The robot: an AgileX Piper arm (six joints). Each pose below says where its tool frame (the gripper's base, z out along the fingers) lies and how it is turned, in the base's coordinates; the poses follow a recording.
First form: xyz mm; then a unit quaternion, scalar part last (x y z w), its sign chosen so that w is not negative.
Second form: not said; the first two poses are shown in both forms.
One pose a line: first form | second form
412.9 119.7 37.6 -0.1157 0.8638 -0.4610 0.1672 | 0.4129 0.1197 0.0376 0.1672 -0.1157 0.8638 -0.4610
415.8 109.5 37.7 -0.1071 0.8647 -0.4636 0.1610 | 0.4158 0.1095 0.0377 0.1610 -0.1071 0.8647 -0.4636
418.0 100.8 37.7 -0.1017 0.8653 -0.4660 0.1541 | 0.4180 0.1008 0.0377 0.1541 -0.1017 0.8653 -0.4660
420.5 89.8 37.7 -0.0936 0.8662 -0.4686 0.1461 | 0.4205 0.0898 0.0377 0.1461 -0.0936 0.8662 -0.4686
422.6 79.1 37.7 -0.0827 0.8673 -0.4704 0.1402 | 0.4226 0.0791 0.0377 0.1402 -0.0827 0.8673 -0.4704
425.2 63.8 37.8 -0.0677 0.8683 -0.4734 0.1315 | 0.4252 0.0638 0.0378 0.1315 -0.0677 0.8683 -0.4734
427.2 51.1 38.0 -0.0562 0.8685 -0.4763 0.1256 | 0.4272 0.0511 0.0380 0.1256 -0.0562 0.8685 -0.4763
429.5 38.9 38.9 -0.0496 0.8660 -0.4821 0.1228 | 0.4295 0.0389 0.0389 0.1228 -0.0496 0.8660 -0.4821
